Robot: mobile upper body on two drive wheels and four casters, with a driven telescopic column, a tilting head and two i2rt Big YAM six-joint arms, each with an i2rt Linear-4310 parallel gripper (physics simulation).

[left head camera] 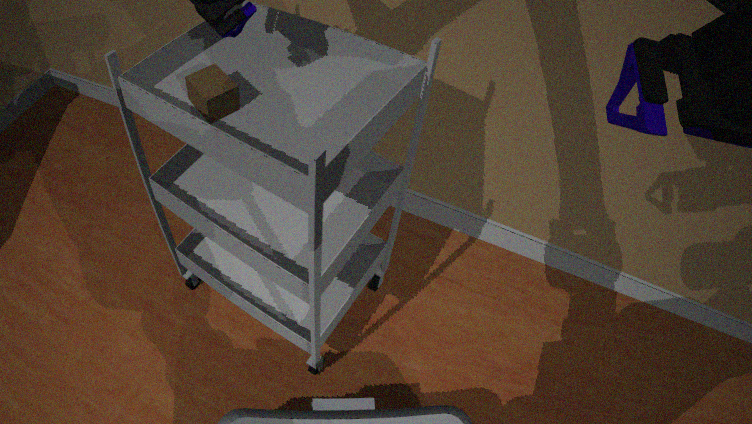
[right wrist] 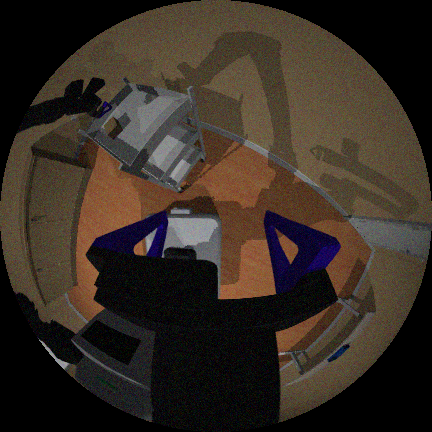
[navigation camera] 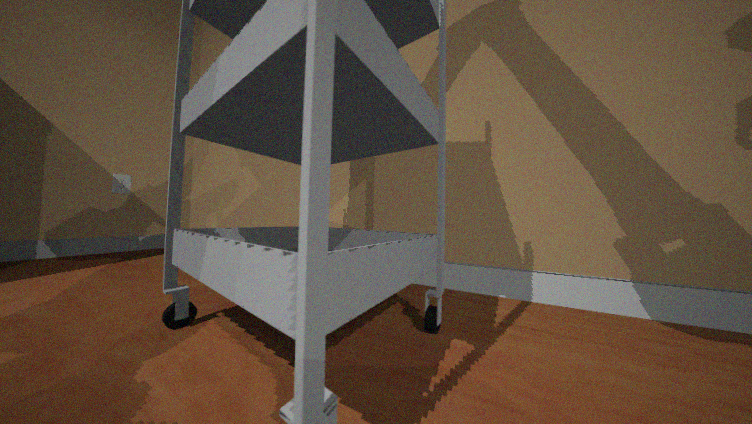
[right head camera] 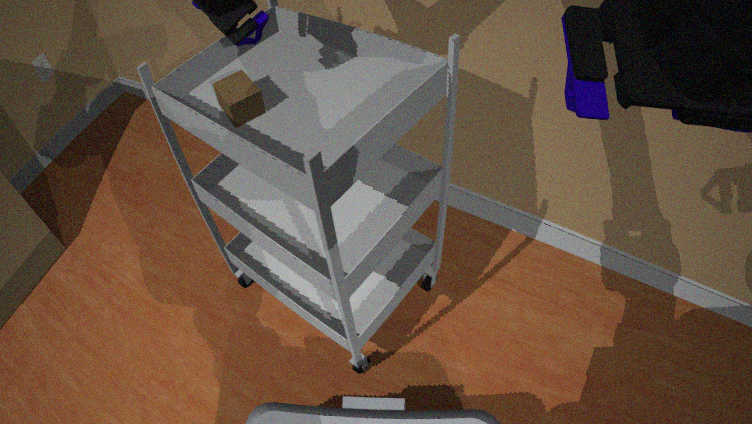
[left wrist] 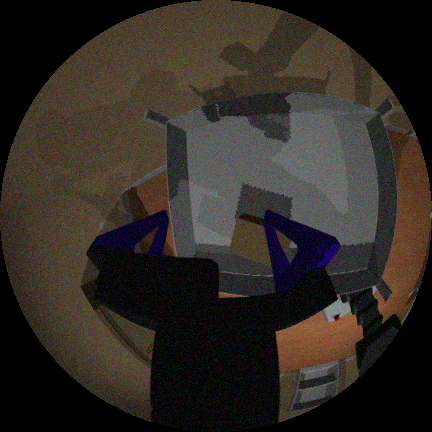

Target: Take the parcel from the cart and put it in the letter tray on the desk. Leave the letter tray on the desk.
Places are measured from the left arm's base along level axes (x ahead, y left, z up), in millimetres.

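Pixels of known places: left gripper, between the fingertips: [left head camera: 220, 18] [right wrist: 105, 103] [right head camera: 241, 26] [left wrist: 215, 214]; right gripper, between the fingertips: [left head camera: 648, 120] [right wrist: 215, 215] [right head camera: 623, 105].
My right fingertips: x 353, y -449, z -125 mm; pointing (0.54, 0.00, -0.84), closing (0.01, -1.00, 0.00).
Observation:
Behind a point stands the place of what it marks.
A brown box-shaped parcel [left head camera: 210, 92] @(x 689, y 1, z -384 mm) [right head camera: 238, 97] @(x 689, y -8, z -384 mm) [left wrist: 248, 241] @(x 734, y 19, z -384 mm) [right wrist: 111, 127] @(x 700, y -13, z -384 mm) sits on the top shelf of the grey three-shelf cart [left head camera: 314, 294] @(x 473, y -173, z -632 mm) [right head camera: 337, 263] @(x 481, y -179, z -549 mm) [navigation camera: 315, 184] @(x 476, y -176, z -843 mm), close to the near-left rim. My left gripper [left head camera: 242, 21] [right head camera: 253, 30] @(x 788, y -2, z -299 mm) [left wrist: 215, 214] @(x 788, y -2, z -299 mm) is open and empty, above the cart's far-left rim and apart from the parcel. In the left wrist view its right finger hides part of the parcel. My right gripper [right wrist: 215, 215] @(x 353, y -449, z -125 mm) is open and empty, well to the right of the cart. I cannot clearly identify the letter tray or desk.
A long brown cabinet [right wrist: 52, 225] @(x 202, y 1219, z -629 mm) stands at the left in the right wrist view. A grey slotted object [left wrist: 316, 382] shows low in the left wrist view. Walls and skirting run behind the cart. My light grey base [left head camera: 344, 419] @(x 297, y -223, z -837 mm) is near the cart's front caster.

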